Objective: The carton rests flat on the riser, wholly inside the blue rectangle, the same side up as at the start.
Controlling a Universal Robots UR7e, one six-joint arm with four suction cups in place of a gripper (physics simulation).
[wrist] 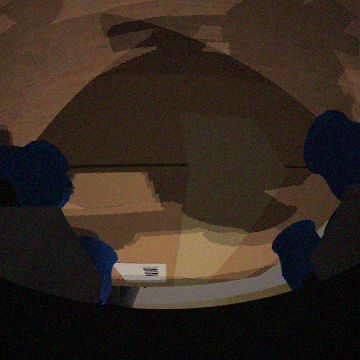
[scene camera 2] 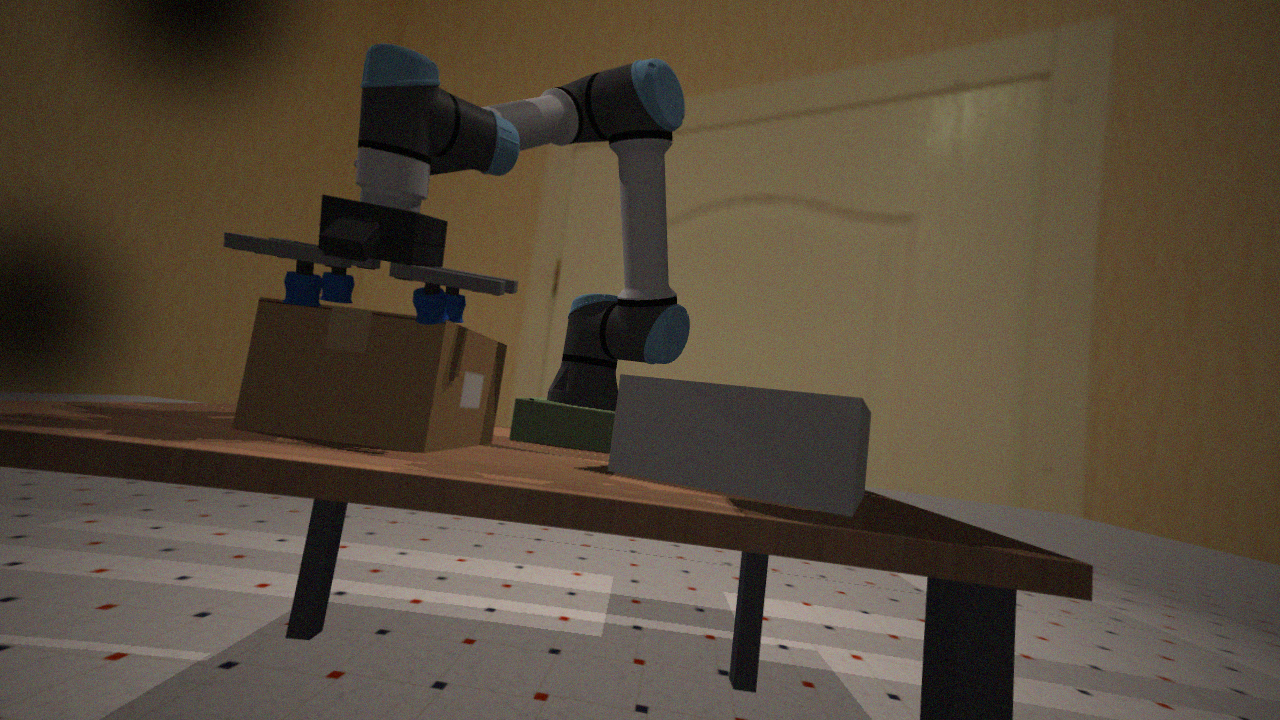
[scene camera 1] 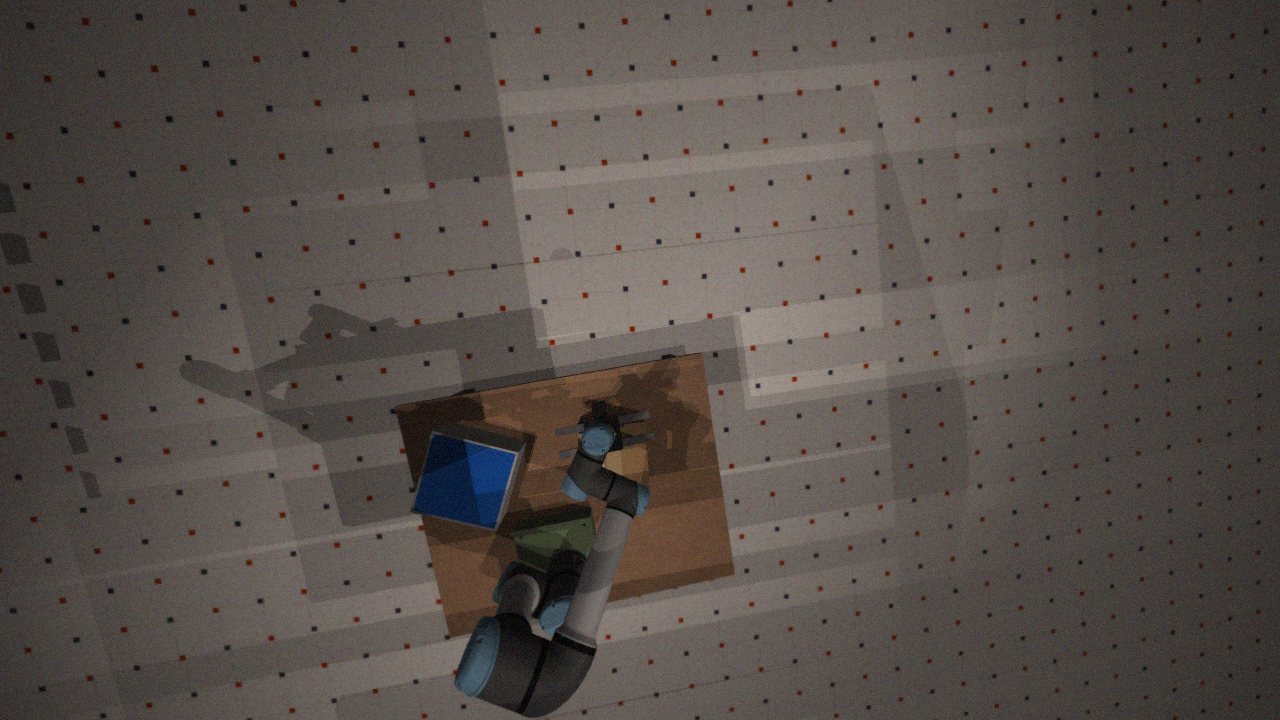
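Observation:
The brown carton [scene camera 1: 631, 461] [scene camera 2: 340, 380] [wrist: 200, 250] stands flat and upright on the table, with a white label on one side. My gripper [scene camera 1: 601, 434] [scene camera 2: 381, 295] [wrist: 192, 210] is over it, its four blue cups down against the carton's top, with no gap visible in scene camera 2; it is shut on the carton. The cup rims are partly hidden. The grey riser [scene camera 1: 516, 467] [scene camera 2: 742, 438] stands apart from the carton, near a table corner. The blue rectangle [scene camera 1: 469, 483] covers most of its top, which does not show in scene camera 2.
The wooden table [scene camera 1: 675, 537] [scene camera 2: 537, 501] carries the carton, the riser and a green block [scene camera 1: 559, 537] [scene camera 2: 559, 425] under the arm's base. The green block stands close to the riser. The arm [scene camera 1: 604, 573] [scene camera 2: 644, 214] reaches over the table from its base.

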